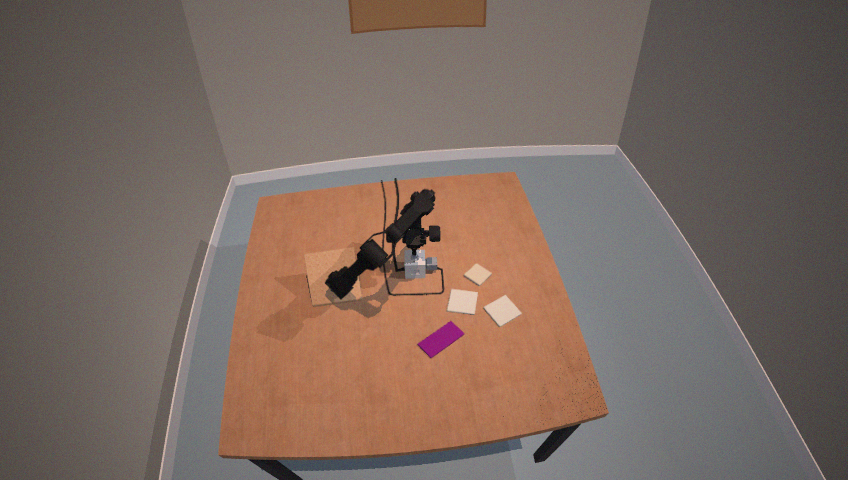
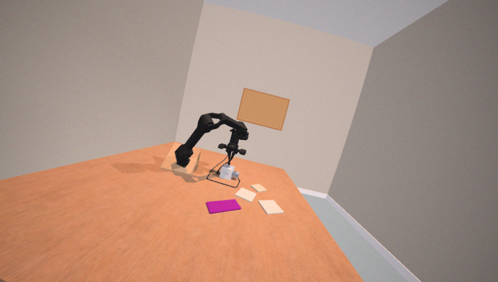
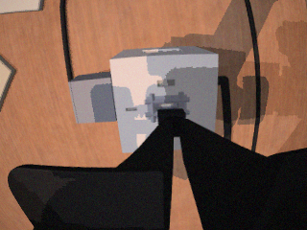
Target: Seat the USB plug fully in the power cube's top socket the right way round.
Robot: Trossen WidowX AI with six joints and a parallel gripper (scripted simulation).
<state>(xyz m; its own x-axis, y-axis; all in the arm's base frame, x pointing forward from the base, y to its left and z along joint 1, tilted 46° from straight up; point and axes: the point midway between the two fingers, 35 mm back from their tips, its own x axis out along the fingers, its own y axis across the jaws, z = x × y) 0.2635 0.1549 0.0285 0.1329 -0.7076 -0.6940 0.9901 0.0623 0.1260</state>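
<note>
Now: the USB socket 5 cm below my gripper tip and 1 cm to the left of it. From my gripper tip the other things lie so: magenta card (31 cm to the right, 12 cm below, 7 cm ahead); then USB plug (2 cm below).
</note>
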